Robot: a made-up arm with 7 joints. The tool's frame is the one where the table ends. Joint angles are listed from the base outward.
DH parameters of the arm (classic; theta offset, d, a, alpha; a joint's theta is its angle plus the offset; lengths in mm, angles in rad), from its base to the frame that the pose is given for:
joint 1: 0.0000 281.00 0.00 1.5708
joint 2: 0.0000 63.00 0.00 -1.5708
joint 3: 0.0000 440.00 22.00 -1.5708
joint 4: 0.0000 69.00 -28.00 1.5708
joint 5: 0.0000 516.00 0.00 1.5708
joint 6: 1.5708 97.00 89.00 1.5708
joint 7: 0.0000 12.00 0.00 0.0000
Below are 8 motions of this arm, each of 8 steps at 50 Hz.
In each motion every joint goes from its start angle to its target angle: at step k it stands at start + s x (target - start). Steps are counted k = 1, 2, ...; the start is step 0. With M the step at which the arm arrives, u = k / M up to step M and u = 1 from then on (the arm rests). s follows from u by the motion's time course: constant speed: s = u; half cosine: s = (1 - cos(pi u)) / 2; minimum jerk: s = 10 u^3 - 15 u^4 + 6 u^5.
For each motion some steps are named. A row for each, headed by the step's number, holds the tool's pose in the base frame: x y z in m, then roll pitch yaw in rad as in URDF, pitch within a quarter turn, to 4 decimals.
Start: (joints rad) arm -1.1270 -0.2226 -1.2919 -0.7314 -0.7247 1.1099 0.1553
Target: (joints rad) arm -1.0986 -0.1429 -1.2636 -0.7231 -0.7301 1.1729 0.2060
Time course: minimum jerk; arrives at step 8
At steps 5, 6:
5: 0.3679 0.1451 1.0475 -0.2616 0.2623 0.3175
6: 0.3608 0.1572 1.0479 -0.2718 0.2707 0.3284

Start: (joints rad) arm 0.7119 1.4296 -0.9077 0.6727 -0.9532 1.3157 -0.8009
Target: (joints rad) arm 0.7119 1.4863 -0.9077 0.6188 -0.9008 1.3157 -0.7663
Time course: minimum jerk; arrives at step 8
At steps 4, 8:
4: -0.5868 -0.7649 0.5910 -0.5917 -1.1370 2.1589
8: -0.6042 -0.7675 0.5530 -0.7541 -1.1069 2.3016

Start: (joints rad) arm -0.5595 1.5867 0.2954 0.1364 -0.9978 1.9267 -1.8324
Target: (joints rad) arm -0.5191 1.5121 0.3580 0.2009 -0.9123 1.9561 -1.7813
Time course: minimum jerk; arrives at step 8
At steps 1, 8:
1: -0.8048 0.5078 0.1780 -1.8414 -0.9460 0.9639
8: -0.8318 0.4735 0.2776 -1.6867 -0.7344 0.8611

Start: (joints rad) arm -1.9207 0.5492 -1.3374 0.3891 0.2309 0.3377 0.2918
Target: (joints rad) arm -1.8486 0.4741 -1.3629 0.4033 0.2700 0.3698 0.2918
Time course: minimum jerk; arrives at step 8
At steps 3, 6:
3: -0.1216 0.5572 1.1619 -1.3218 -0.6919 1.4954
6: -0.1633 0.5141 1.1801 -1.3212 -0.7237 1.5403

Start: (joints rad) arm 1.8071 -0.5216 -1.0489 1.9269 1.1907 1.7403 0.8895
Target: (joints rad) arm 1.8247 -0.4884 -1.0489 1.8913 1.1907 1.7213 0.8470
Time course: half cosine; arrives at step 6
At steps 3, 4, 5, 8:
3: 0.4316 0.4130 0.3944 -1.9891 -0.0687 -1.1070
4: 0.4311 0.4172 0.3999 -1.9837 -0.0662 -1.0924
5: 0.4308 0.4203 0.4040 -1.9797 -0.0645 -1.0817
8: 0.4306 0.4214 0.4055 -1.9782 -0.0639 -1.0778

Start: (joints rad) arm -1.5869 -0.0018 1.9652 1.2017 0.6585 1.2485 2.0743
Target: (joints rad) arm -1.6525 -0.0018 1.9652 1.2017 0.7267 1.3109 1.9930
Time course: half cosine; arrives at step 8
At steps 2, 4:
2: 0.4503 0.1373 0.9507 -1.3058 1.1002 -0.7715
4: 0.4528 0.1260 0.9479 -1.2619 1.0901 -0.7636

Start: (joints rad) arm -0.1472 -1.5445 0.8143 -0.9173 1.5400 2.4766 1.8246
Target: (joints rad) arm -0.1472 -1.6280 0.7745 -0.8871 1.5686 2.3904 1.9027
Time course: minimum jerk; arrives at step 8
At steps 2, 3, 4, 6, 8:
2: 0.7177 -0.3863 0.5000 1.7856 0.1855 0.2783
3: 0.7234 -0.3852 0.4894 1.7743 0.1869 0.2863
4: 0.7308 -0.3837 0.4752 1.7601 0.1888 0.2974
6: 0.7432 -0.3810 0.4497 1.7368 0.1918 0.3188
8: 0.7463 -0.3802 0.4430 1.7310 0.1925 0.3247

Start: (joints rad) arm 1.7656 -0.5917 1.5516 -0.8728 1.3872 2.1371 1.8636
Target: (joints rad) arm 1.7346 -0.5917 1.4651 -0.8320 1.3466 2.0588 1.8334
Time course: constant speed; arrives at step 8
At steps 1, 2, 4, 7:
1: 0.2802 0.5198 0.9249 1.4011 -0.8172 2.6357
2: 0.2818 0.5175 0.9278 1.3829 -0.8012 2.6307
4: 0.2850 0.5128 0.9336 1.3474 -0.7691 2.6194
7: 0.2896 0.5058 0.9423 1.2962 -0.7209 2.5996

